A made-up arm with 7 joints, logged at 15 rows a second.
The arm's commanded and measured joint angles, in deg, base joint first. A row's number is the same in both.
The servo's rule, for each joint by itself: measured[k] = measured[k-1] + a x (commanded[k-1-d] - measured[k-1]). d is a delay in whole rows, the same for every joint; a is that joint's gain. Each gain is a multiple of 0.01, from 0.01 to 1. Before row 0 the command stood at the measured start. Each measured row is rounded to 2 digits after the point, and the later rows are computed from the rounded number. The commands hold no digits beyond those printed.
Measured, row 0:
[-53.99 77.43 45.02 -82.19 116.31 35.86 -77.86]
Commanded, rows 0 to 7:
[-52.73 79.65 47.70 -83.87 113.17 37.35 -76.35]
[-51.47 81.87 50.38 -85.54 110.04 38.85 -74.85]
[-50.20 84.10 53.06 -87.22 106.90 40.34 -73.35]
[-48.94 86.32 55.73 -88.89 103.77 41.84 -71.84]
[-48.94 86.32 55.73 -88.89 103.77 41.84 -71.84]
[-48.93 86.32 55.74 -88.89 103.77 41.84 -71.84]
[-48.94 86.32 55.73 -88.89 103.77 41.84 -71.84]
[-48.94 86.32 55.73 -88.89 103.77 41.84 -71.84]
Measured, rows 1 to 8:
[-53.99 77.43 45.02 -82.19 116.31 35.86 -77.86]
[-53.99 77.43 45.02 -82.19 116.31 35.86 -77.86]
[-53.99 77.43 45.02 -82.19 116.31 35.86 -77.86]
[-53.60 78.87 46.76 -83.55 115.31 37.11 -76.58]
[-52.94 80.82 49.11 -85.16 113.62 38.57 -75.11]
[-52.09 82.95 51.68 -86.83 111.47 40.06 -73.61]
[-51.11 85.14 54.31 -88.50 109.01 41.56 -72.11]
[-50.44 85.91 55.23 -88.82 107.33 41.80 -71.88]
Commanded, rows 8 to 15:
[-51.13 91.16 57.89 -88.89 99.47 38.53 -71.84]
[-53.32 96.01 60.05 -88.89 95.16 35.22 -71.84]
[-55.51 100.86 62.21 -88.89 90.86 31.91 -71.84]
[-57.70 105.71 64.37 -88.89 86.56 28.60 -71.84]
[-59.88 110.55 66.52 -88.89 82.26 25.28 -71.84]
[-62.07 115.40 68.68 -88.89 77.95 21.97 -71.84]
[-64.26 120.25 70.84 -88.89 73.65 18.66 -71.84]
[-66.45 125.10 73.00 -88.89 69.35 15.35 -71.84]
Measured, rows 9 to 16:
[-49.97 86.18 55.56 -88.88 106.19 41.83 -71.85]
[-49.65 86.27 55.67 -88.89 105.42 41.84 -71.84]
[-49.43 86.30 55.71 -88.89 104.89 41.84 -71.84]
[-49.96 89.46 57.13 -88.89 103.16 39.06 -71.84]
[-51.00 93.72 59.03 -88.89 100.60 35.83 -71.84]
[-52.40 98.36 61.10 -88.89 97.48 32.54 -71.84]
[-54.04 103.14 63.23 -88.89 93.99 29.23 -71.84]
[-55.85 107.96 65.37 -88.89 90.24 25.91 -71.84]

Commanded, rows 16 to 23:
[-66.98 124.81 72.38 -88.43 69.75 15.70 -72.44]
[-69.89 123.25 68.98 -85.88 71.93 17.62 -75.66]
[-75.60 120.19 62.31 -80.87 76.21 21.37 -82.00]
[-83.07 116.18 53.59 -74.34 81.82 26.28 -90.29]
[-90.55 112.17 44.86 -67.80 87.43 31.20 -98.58]
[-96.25 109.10 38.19 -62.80 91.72 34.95 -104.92]
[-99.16 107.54 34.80 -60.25 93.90 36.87 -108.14]
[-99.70 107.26 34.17 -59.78 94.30 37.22 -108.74]
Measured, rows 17 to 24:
[-57.78 112.80 67.52 -88.89 86.31 22.60 -71.84]
[-59.79 117.64 69.68 -88.89 82.26 19.29 -71.84]
[-61.85 122.49 71.84 -88.89 78.13 15.98 -71.84]
[-63.44 124.00 72.19 -88.52 75.45 15.74 -72.35]
[-65.44 123.51 70.10 -86.38 74.32 17.32 -75.16]
[-68.59 121.35 65.04 -81.92 74.92 20.72 -80.97]
[-73.08 117.99 57.60 -75.78 77.13 25.39 -88.89]
[-78.50 114.21 49.32 -69.32 80.43 30.27 -97.13]

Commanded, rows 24 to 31:
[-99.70 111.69 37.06 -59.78 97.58 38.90 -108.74]
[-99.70 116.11 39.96 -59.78 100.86 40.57 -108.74]
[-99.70 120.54 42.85 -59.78 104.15 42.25 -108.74]
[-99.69 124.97 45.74 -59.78 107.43 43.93 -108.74]
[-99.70 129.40 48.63 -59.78 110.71 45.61 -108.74]
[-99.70 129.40 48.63 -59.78 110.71 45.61 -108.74]
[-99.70 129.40 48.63 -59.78 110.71 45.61 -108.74]
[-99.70 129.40 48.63 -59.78 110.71 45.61 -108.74]
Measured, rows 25 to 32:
[-84.00 110.89 42.09 -64.04 84.04 34.20 -103.75]
[-88.70 108.71 37.35 -60.97 87.20 36.44 -107.48]
[-92.11 107.77 35.28 -60.01 89.47 37.10 -108.55]
[-94.46 110.32 36.44 -59.82 92.07 38.61 -108.71]
[-96.08 114.08 38.73 -59.79 94.88 40.26 -108.74]
[-97.20 118.28 41.41 -59.78 97.85 41.93 -108.74]
[-97.97 122.63 44.22 -59.78 100.92 43.61 -108.74]
[-98.51 127.03 47.09 -59.78 104.05 45.29 -108.74]

